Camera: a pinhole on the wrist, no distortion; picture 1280 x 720 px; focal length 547.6 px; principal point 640.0 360.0 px. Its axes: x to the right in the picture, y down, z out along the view. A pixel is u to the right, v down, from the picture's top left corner.
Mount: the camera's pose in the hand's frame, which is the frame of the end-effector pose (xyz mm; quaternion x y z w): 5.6 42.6 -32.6 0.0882 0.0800 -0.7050 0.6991
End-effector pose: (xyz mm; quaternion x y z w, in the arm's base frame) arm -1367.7 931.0 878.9 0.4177 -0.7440 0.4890 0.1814
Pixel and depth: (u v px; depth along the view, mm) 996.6 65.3 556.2
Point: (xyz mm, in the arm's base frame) -782.4 621.5 734.3
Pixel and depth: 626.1 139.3 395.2
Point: -1194.6 685.1 633.5
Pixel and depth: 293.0 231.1 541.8
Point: -1413.6 526.0 387.9
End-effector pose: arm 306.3 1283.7 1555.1 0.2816 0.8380 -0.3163 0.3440
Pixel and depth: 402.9 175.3 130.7
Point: 419.4 1239.0 1502.1
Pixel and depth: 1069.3 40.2 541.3
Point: 314.2 603.0 1743.6
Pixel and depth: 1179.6 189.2 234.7
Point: 242.4 1012.1 1610.3
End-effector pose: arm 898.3 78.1 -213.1 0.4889 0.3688 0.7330 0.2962
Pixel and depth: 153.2 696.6 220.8
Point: 1051.4 147.6 63.4
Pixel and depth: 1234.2 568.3 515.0
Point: 1193.9 659.6 -551.4
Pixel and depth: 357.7 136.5 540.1
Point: 1480.2 -60.7 -27.8
